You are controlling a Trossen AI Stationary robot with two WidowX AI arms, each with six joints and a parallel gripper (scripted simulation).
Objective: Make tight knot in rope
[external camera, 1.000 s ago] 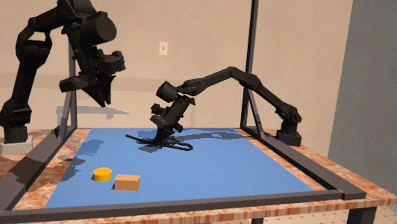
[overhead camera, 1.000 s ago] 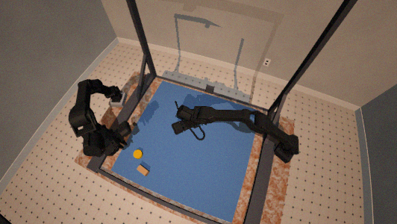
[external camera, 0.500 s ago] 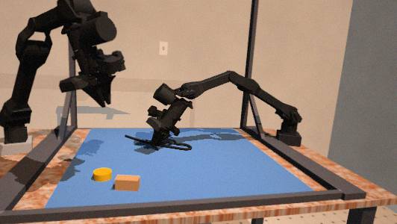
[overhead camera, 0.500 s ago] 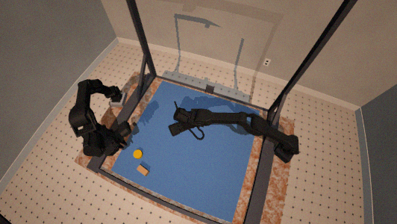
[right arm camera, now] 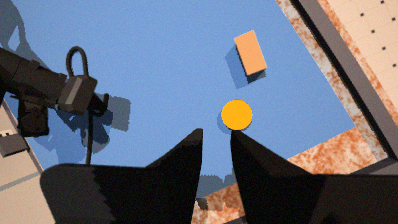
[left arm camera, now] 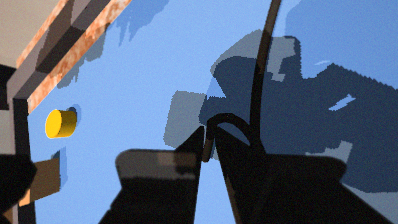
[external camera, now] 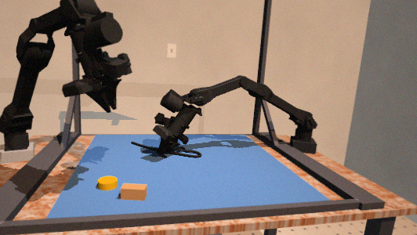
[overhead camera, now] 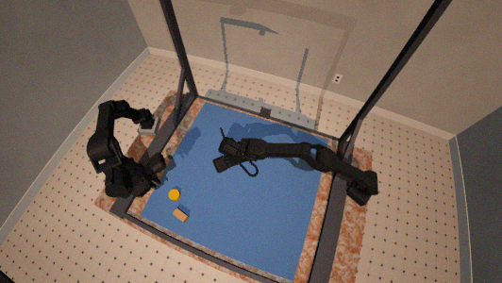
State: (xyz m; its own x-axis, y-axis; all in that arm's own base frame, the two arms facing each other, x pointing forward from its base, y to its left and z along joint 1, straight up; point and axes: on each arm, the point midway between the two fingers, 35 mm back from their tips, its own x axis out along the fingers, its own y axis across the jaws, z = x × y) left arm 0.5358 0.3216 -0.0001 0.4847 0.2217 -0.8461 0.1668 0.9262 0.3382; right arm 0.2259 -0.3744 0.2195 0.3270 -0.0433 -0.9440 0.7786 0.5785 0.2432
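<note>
The blue mat lies 7 cm to the left of my left hand, 4 cm below it and 4 cm ahead of it. The rest, counted from my left hand: yellow disc 23 cm ahead, 18 cm to the right, 3 cm below; orange block 30 cm ahead, 11 cm to the right, 2 cm below.
The blue mat lies 200 mm behind my right hand, 250 mm to the left of it and 250 mm below it. Also, from my right hand: yellow disc 10 mm behind, 240 mm below; orange block 60 mm ahead, 70 mm to the left, 230 mm below.
</note>
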